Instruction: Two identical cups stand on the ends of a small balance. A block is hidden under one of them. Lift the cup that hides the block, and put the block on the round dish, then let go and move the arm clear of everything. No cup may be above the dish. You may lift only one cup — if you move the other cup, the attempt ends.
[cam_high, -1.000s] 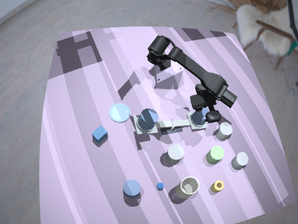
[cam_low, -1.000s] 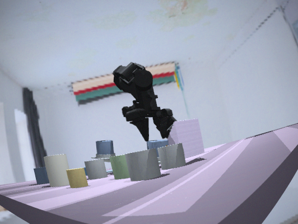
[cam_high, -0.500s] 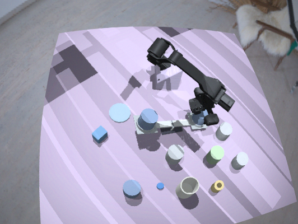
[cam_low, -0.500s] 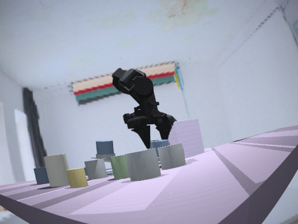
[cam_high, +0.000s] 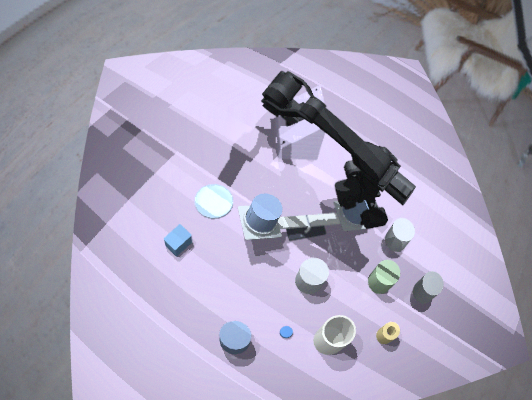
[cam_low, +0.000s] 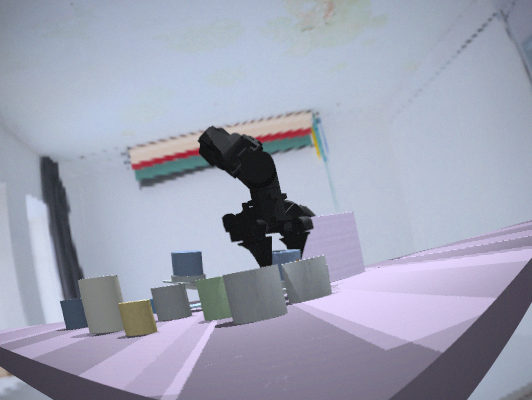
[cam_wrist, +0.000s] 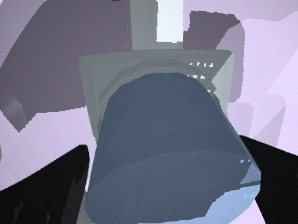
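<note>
My gripper tip is 1 cm above the greenish block. The rest, counted from my gripper tip: green cylinder 20 cm ahead, 8 cm to the left, 1 cm below; yellow ring 34 cm ahead, 8 cm to the left, 3 cm below; balance 4 cm ahead, 13 cm to the right, 1 cm below.
</note>
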